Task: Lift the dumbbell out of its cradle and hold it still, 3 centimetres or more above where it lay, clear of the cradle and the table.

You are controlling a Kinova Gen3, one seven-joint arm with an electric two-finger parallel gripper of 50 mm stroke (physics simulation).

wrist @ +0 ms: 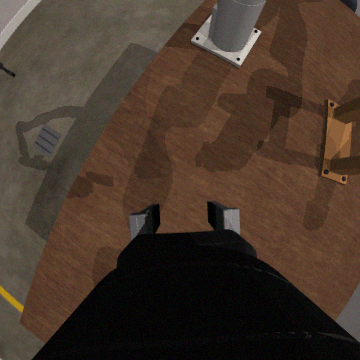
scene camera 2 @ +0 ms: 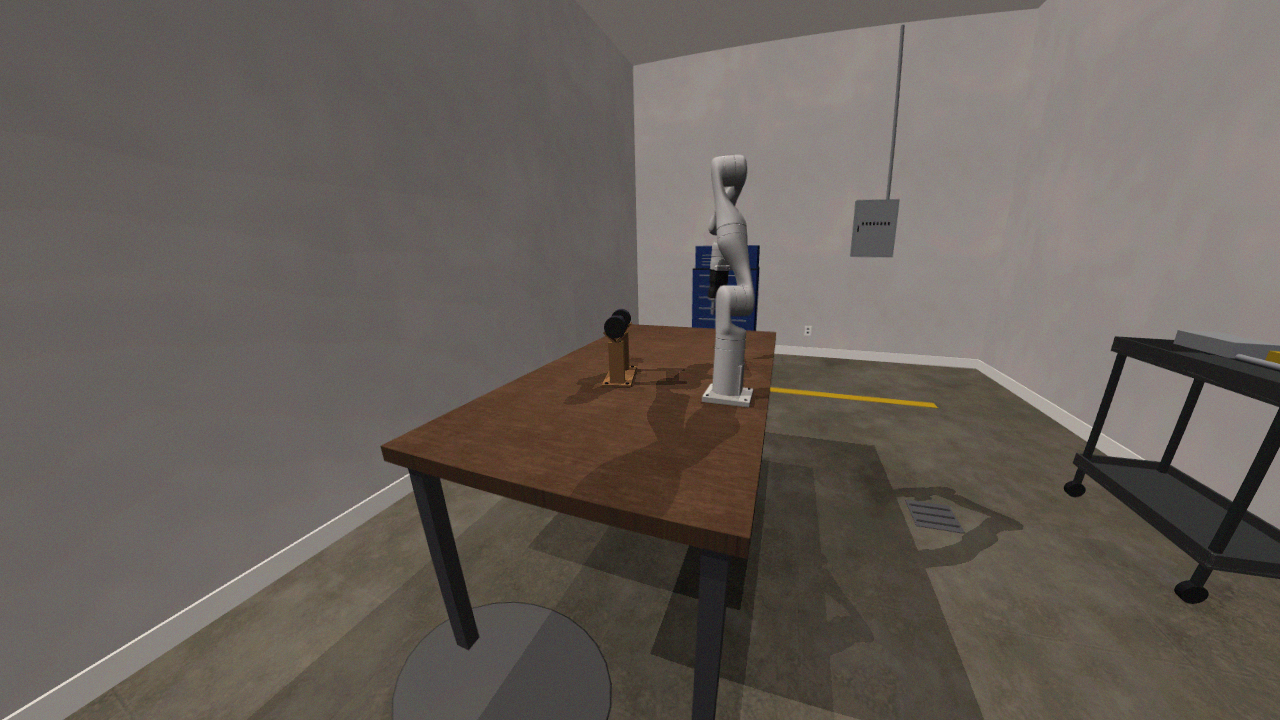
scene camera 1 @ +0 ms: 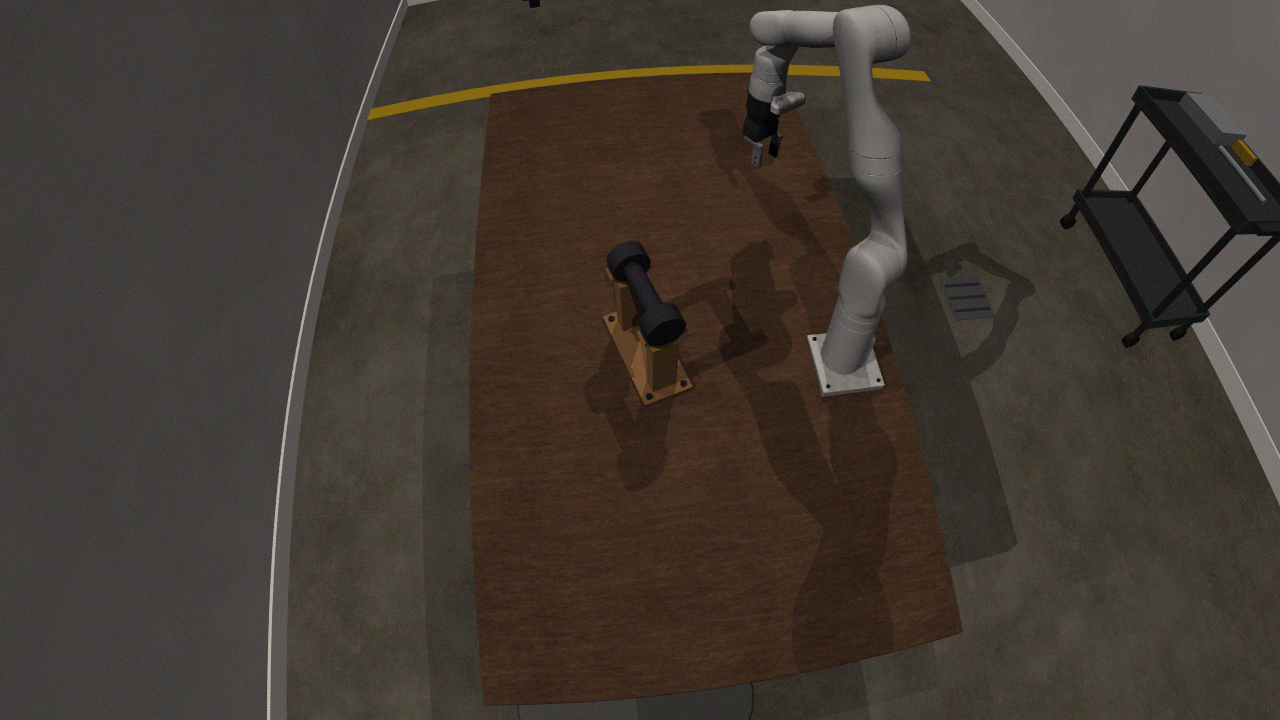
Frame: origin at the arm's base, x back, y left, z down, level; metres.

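Where they show: gripper, fingertip midpoint: [wrist: 183, 212] [scene camera 1: 764, 159]; arm's base, origin of the base link: [wrist: 228, 37] [scene camera 2: 726, 390] [scene camera 1: 841, 355].
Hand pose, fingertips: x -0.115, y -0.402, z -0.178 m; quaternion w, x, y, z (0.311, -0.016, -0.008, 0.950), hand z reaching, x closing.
Note:
Things, the pixels of their centre, and the offset from my fingertips. "spot": a spot on its surface instead. Level surfaces: height alone.
- black dumbbell, body centre: [scene camera 1: 645, 291] [scene camera 2: 618, 322] dx -0.285, dy +0.357, dz -0.012 m
- brown table, its level: dz +0.191 m
- cradle, surface spot: [wrist: 338, 142] spot: dx -0.288, dy +0.352, dz +0.183 m
The black dumbbell [scene camera 1: 646, 288] [scene camera 2: 617, 323] lies across the two posts of its wooden cradle [scene camera 1: 637, 358] [scene camera 2: 618, 360], which stands on the brown table [scene camera 1: 572, 537] [scene camera 2: 554, 447]. In the wrist view part of the cradle [wrist: 338, 142] shows at the right edge, and the dumbbell does not show there. My gripper [scene camera 1: 766, 152] [wrist: 183, 212] is open and empty. It hangs above the far right part of the table in the first scene view, well apart from the dumbbell. In the second scene view its fingers are small and partly hidden by the arm.
The arm's white base plate [scene camera 1: 845, 385] [scene camera 2: 727, 399] [wrist: 220, 50] is fixed near the table's right edge, to the right of the cradle. A black cart [scene camera 1: 1141, 259] [scene camera 2: 1253, 371] stands on the floor farther right. A blue cabinet [scene camera 2: 700, 257] stands beyond the table's far end.

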